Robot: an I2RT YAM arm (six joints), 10 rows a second.
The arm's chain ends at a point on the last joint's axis. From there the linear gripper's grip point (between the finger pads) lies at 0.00 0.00 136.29 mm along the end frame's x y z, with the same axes.
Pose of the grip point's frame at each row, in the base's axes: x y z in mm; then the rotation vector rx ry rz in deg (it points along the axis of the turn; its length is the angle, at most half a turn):
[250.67 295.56 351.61 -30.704 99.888 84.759]
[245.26 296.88 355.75 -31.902 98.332 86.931]
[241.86 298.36 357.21 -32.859 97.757 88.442]
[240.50 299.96 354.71 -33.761 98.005 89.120]
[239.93 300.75 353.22 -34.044 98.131 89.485]
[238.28 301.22 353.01 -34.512 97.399 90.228]
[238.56 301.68 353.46 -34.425 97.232 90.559]
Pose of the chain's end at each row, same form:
[211.91 164.95 355.20 -30.704 99.888 84.759]
[210.57 165.08 355.82 -31.902 98.332 86.931]
[210.42 165.75 355.81 -32.859 97.757 88.442]
[211.40 166.82 353.82 -33.761 98.005 89.120]
[211.79 167.40 352.46 -34.044 98.131 89.485]
[211.60 167.58 350.77 -34.512 97.399 90.228]
[212.15 168.00 350.66 -34.425 97.232 90.559]

